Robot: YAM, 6 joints.
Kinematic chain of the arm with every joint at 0, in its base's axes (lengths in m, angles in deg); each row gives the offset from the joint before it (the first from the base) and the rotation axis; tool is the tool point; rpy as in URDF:
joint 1: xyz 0 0 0.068 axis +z
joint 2: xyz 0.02 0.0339 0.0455 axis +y
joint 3: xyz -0.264 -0.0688 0 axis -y
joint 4: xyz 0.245 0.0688 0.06 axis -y
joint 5: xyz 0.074 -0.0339 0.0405 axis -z
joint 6: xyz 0.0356 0 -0.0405 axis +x
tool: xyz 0 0 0 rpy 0 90 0
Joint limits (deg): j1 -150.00..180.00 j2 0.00..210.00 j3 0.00..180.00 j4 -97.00..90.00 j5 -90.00..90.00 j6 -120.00..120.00
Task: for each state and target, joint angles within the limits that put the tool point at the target. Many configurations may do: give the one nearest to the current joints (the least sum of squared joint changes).
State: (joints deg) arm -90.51 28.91 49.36 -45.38 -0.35 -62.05
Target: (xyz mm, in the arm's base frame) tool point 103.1 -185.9 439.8
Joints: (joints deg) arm -61.79 59.30 74.65 -27.68 -4.82 -62.05
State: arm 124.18 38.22 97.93 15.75 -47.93 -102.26
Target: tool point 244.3 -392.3 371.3
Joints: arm 125.97 0.00 111.66 31.91 -66.87 -102.26
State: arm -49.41 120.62 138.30 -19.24 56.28 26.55
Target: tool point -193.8 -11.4 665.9
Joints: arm -6.30 63.86 165.40 -19.83 66.35 26.55
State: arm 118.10 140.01 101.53 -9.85 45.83 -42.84
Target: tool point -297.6 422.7 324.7
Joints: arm 127.95 124.41 115.02 -5.73 45.22 -42.84
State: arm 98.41 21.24 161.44 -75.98 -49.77 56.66
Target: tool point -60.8 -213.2 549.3
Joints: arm 81.18 41.29 147.97 -79.56 -50.27 56.66
